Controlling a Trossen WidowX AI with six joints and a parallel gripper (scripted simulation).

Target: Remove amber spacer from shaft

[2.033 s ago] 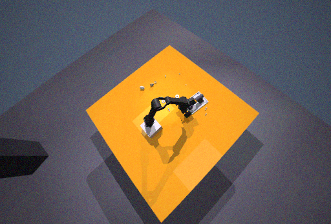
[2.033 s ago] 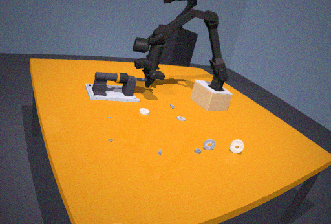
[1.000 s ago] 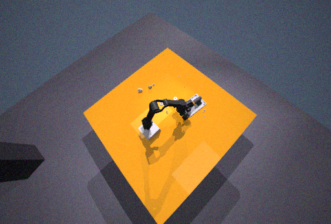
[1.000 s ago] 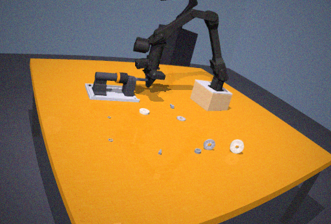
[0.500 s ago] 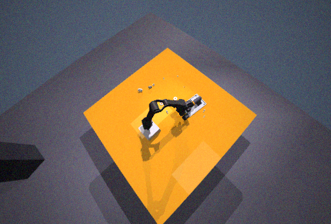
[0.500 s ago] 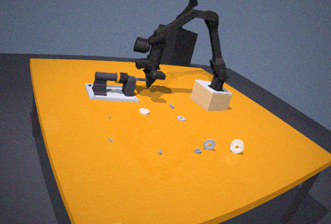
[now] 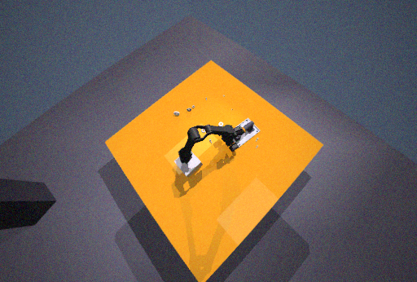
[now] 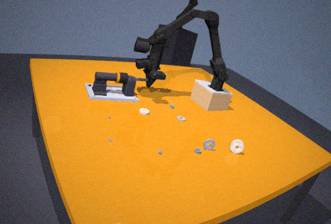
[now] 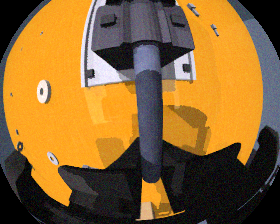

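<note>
Right now my gripper tip is 8 cm short of the dark shaft, 2 cm to the left of it and 3 cm below it. From my gripper tip the other things lie so: grey ring: 1 cm behind, 23 cm to the left, 4 cm below; amber spacer: 15 cm ahead, 5 cm to the right, 3 cm above; white ring: 12 cm ahead, 14 cm to the left, 4 cm below.
</note>
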